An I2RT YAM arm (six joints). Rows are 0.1 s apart.
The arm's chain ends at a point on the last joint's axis. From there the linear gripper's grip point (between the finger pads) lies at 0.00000 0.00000 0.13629 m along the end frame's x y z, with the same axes.
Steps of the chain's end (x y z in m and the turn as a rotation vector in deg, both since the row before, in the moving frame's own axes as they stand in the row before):
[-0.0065 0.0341 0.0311 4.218 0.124 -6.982]
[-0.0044 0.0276 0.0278 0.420 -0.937 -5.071]
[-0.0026 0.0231 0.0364 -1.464 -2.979 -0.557]
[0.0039 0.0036 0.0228 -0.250 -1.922 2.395]
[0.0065 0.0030 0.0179 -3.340 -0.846 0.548]
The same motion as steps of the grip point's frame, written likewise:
[-0.0068 0.0241 0.0307 4.218 0.124 -6.982]
[-0.0067 0.0267 0.0278 0.420 -0.937 -5.071]
[-0.0097 0.0266 0.0362 -1.464 -2.979 -0.557]
[-0.0007 0.0041 0.0227 -0.250 -1.922 2.395]
[0.0045 0.0109 0.0177 -3.340 -0.846 0.548]

